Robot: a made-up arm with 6 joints. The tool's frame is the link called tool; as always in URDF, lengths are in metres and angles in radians. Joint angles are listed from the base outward.
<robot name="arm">
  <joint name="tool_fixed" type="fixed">
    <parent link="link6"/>
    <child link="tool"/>
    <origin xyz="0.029 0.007 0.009" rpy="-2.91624 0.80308 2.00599"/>
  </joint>
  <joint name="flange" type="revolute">
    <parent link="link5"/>
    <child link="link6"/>
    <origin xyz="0.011 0.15 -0.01" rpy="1.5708 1.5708 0"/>
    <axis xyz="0 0 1"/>
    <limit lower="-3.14" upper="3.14"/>
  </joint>
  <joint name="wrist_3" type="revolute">
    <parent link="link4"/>
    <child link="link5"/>
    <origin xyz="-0.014 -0.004 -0.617" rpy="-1.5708 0 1.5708"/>
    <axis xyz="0 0 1"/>
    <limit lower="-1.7" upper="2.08"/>
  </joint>
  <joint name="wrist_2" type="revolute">
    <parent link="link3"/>
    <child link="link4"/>
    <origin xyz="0.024 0.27 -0.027" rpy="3.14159 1.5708 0"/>
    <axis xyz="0 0 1"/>
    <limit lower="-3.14" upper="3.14"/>
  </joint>
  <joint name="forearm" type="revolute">
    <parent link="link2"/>
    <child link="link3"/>
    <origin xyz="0.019 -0.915 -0.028" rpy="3.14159 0 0"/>
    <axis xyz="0 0 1"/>
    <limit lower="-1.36" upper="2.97"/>
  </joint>
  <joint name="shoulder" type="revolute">
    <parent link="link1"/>
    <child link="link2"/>
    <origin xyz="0.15 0.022 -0.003" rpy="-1.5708 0 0"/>
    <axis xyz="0 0 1"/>
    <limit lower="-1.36" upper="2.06"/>
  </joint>
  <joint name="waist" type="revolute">
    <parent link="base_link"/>
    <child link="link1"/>
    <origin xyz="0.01 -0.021 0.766"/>
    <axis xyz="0 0 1"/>
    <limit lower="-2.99" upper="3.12"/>
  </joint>
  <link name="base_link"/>
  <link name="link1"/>
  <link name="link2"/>
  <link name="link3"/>
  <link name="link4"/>
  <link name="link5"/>
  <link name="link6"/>
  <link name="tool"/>
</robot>
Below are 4 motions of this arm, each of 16 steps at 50 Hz.
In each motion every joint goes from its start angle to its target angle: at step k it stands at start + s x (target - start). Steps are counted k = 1, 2, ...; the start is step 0. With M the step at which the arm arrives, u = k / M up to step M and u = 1 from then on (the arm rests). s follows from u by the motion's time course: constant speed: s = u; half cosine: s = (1 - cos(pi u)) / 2; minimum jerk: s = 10 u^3 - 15 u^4 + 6 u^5.
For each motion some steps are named. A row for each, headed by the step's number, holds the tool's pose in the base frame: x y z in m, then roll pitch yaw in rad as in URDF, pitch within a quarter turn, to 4 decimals.
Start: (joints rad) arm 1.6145 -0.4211 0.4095 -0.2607 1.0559 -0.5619
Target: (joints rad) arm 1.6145 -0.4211 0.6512 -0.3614 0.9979 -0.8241
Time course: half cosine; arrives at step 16
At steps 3, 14, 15, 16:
3: 0.0009 -0.0580 2.4033 0.5363 -1.1556 1.6738
14: 0.0222 -0.2259 2.4207 0.1221 -1.3461 2.3577
15: 0.0229 -0.2314 2.4206 0.0910 -1.3500 2.3972
16: 0.0232 -0.2332 2.4206 0.0801 -1.3512 2.4109

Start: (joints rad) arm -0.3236 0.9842 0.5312 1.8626 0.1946 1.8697
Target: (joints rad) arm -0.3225 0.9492 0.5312 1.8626 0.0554 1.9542
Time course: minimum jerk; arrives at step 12
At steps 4, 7, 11, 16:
4: 1.6787 -0.5609 1.1834 2.5552 -0.0139 0.4626
7: 1.6705 -0.5654 1.2117 2.4870 -0.0010 0.4271
11: 1.6636 -0.5685 1.2335 2.4352 0.0084 0.3982
16: 1.6635 -0.5686 1.2338 2.4344 0.0085 0.3978

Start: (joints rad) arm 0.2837 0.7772 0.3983 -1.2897 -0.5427 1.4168
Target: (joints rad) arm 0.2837 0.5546 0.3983 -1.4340 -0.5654 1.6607
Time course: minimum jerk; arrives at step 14
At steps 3, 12, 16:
3: 1.4850 0.5332 1.3689 -0.5294 1.1285 0.3142
12: 1.3392 0.4944 1.6484 -0.6195 0.8177 0.2966
16: 1.3347 0.4932 1.6551 -0.6215 0.8096 0.2963

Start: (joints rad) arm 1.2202 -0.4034 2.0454 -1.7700 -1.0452 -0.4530
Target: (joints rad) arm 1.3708 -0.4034 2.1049 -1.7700 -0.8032 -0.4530
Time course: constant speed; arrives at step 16
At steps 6, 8, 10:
6: -0.3880 -0.8951 1.8101 -0.6749 0.2593 2.8588
8: -0.3703 -0.9069 1.8070 -0.6768 0.2410 2.9005
10: -0.3521 -0.9182 1.8038 -0.6792 0.2229 2.9422

